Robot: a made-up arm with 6 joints.
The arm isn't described. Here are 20 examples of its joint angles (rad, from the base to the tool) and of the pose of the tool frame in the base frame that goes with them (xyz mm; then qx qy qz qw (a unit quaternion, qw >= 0)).
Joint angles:
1: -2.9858 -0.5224 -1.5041 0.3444 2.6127 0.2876
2: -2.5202 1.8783 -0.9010 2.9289 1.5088 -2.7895
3: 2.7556 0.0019 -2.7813 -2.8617 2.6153 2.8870
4: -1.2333 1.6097 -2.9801 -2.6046 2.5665 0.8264
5: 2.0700 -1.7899 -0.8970 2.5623 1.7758 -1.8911
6: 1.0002 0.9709 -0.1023 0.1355 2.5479 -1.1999
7: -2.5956 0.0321 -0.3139 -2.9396 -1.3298 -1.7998
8: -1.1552 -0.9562 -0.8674 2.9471 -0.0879 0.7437
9: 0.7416 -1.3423 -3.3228 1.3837 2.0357 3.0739
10: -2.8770 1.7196 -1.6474 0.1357 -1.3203 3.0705
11: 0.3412 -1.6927 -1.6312 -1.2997 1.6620 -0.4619
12: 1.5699 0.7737 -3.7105 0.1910 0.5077 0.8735
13: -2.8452 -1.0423 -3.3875 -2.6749 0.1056 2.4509
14: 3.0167 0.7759 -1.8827 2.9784 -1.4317 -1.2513
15: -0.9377 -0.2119 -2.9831 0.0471 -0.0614 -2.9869
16: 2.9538 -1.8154 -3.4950 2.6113 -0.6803 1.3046
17: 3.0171 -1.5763 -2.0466 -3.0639 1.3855 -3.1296
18: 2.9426 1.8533 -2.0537 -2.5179 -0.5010 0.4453
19: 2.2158 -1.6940 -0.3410 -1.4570 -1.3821 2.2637
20: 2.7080 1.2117 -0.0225 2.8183 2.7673 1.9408
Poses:
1: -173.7 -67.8 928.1 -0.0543 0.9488 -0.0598 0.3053
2: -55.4 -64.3 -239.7 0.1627 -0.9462 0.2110 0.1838
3: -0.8 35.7 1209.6 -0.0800 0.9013 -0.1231 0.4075
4: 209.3 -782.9 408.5 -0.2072 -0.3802 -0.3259 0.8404
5: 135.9 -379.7 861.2 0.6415 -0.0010 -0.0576 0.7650
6: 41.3 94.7 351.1 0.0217 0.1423 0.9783 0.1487
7: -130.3 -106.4 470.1 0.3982 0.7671 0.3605 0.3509
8: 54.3 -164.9 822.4 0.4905 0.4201 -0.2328 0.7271
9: -687.7 -463.7 513.2 -0.6505 -0.0664 0.1215 0.7468
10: -571.1 -138.4 -115.1 0.8070 0.0840 -0.5845 0.0130
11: -508.0 -289.5 861.5 0.6825 -0.2340 0.5649 0.4003
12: 4.2 352.1 1167.6 -0.3214 -0.1320 -0.2305 0.9089
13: 792.0 209.9 781.5 -0.1823 0.6110 0.0421 0.7692
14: -636.0 97.9 467.2 0.8187 0.5456 0.1739 0.0423
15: -128.6 168.4 1299.3 -0.0297 -0.0491 -0.3591 0.9315
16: 789.6 -86.0 135.9 -0.6560 0.2534 -0.6223 0.3437
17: 801.0 -93.7 820.4 0.0378 0.8023 0.0014 0.5957
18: -473.0 25.5 -247.9 0.8014 -0.5713 0.1544 0.0871
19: 15.0 -206.8 656.6 0.0873 -0.6329 0.2909 0.7122
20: -185.8 47.5 155.8 0.2011 -0.6687 -0.4097 0.5870
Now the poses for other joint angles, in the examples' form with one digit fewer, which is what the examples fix.
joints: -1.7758 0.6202 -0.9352 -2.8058 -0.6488 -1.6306
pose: -46 -419 268 0.218 0.959 0.152 0.098
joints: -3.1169 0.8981 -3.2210 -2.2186 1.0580 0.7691
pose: -677 22 1026 -0.230 -0.296 -0.718 0.586
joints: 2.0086 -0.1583 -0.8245 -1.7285 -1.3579 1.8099
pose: -245 256 688 -0.178 -0.769 0.332 0.517
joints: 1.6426 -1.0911 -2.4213 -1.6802 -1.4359 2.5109
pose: -71 -539 934 0.316 -0.564 -0.361 0.672
